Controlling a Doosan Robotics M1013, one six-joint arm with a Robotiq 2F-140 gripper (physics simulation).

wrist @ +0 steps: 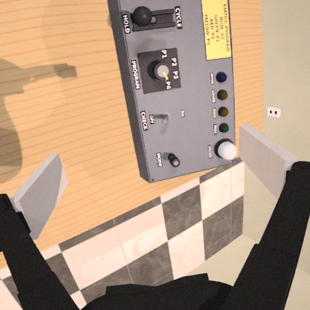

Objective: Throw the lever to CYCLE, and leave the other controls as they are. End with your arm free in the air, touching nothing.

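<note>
The grey control panel lies on the wooden table in the upper middle of the wrist view. Its lever, with a black ball knob, stands in a dark slot at the top, at the HOLD end; the CYCLE label is at the slot's other end. My gripper is wide open, with nothing between its fingers. The left finger shows over the table and the right finger beside the panel's lower right corner. The lever is beyond the fingertips, farther up the view.
The panel also bears a program knob, a CHECK toggle, a MODE knob, a white button, several lamps and a yellow label. The wooden table ends above a checkered floor. A wall socket is at right.
</note>
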